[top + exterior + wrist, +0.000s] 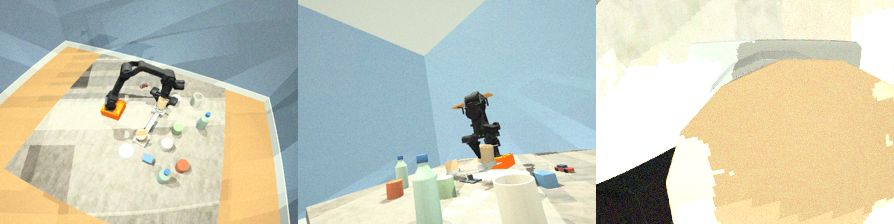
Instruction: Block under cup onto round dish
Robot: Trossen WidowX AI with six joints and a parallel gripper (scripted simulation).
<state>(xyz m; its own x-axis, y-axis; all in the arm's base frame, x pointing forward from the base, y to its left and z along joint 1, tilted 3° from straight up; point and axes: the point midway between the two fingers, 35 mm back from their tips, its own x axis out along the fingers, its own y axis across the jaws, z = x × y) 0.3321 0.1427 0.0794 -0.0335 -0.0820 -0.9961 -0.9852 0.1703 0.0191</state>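
The pale green block lies 2 cm below my gripper tip. Round my gripper tip: tan cup: 5 cm behind, 28 cm to the right, 5 cm below; orange cylinder: 27 cm ahead, 35 cm to the right, 7 cm below; white round dish: 10 cm behind, 37 cm to the right, 11 cm below.
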